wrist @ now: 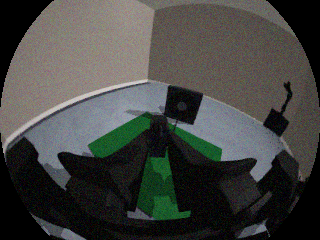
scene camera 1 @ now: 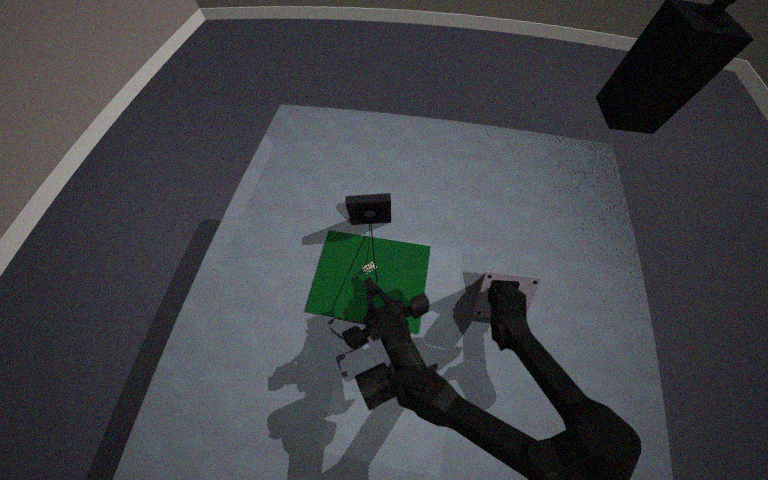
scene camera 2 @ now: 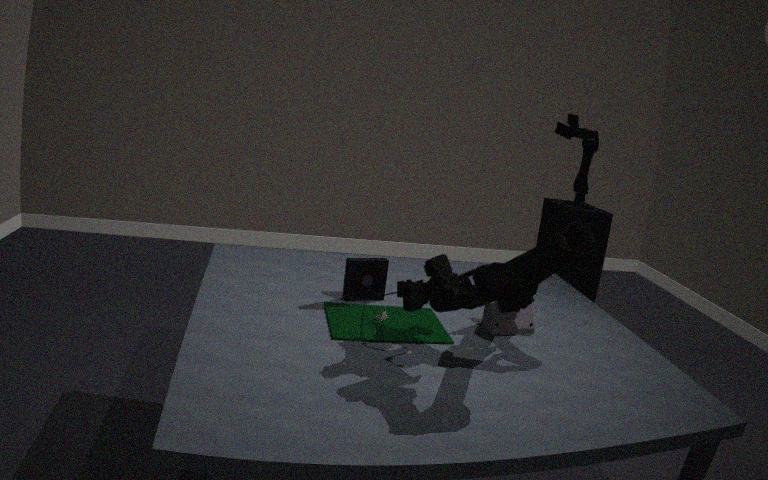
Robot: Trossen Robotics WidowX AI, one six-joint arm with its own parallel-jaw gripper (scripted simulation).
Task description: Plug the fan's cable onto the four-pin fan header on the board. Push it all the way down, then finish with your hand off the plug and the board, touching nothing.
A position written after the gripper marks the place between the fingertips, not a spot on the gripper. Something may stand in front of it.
Observation:
In view: the gripper (scene camera 1: 371,288) and a black fan (scene camera 2: 363,277).
The gripper also shows in the wrist view (wrist: 158,133) and in scene camera 2 (scene camera 2: 405,287). The black fan also shows in the wrist view (wrist: 184,103) and in scene camera 1 (scene camera 1: 363,209).

